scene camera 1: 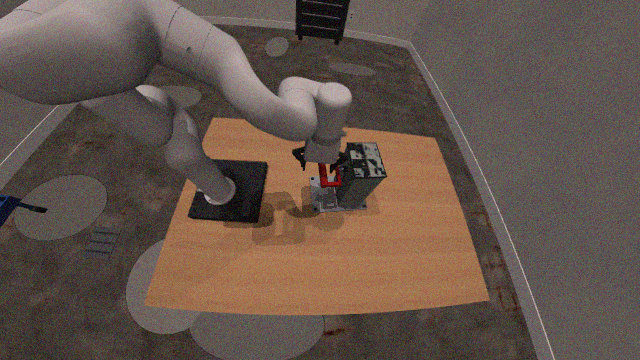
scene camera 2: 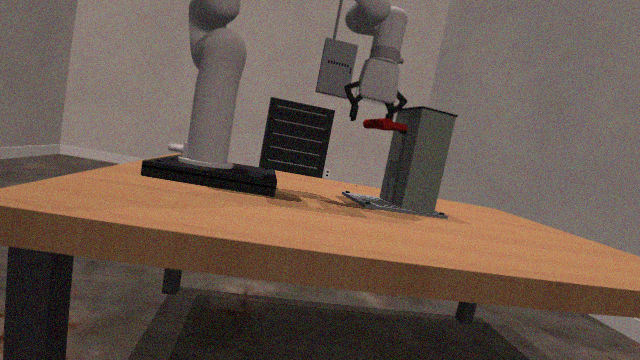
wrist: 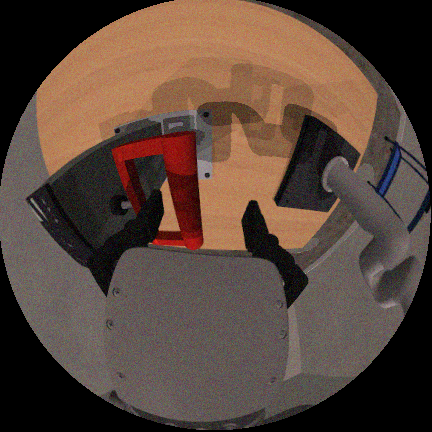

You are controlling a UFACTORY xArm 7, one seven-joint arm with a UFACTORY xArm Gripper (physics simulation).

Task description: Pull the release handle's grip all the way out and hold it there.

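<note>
The red release handle (scene camera 1: 330,184) (scene camera 2: 384,124) (wrist: 184,200) is a rectangular frame with a thick round grip bar. It juts from the side of a tall grey-green box (scene camera 1: 362,187) (scene camera 2: 431,160) (wrist: 82,185), and part of its short stem shows in the wrist view. My gripper (scene camera 1: 318,169) (scene camera 2: 371,118) (wrist: 203,204) is open, with nothing held, and points down at the handle. In the wrist view the grip bar lies between the two fingers, nearer the left one. The left finger overlaps the frame's opening and hides part of its inner bar. Whether a finger touches the handle cannot be told.
The box stands on a grey metal base plate (scene camera 1: 320,199) (scene camera 2: 361,200) (wrist: 204,170) on the wooden table (scene camera 1: 380,260) (scene camera 2: 300,235) (wrist: 150,50). The arm's black base slab (scene camera 1: 250,200) (scene camera 2: 250,181) (wrist: 300,185) is on the handle's side of the box.
</note>
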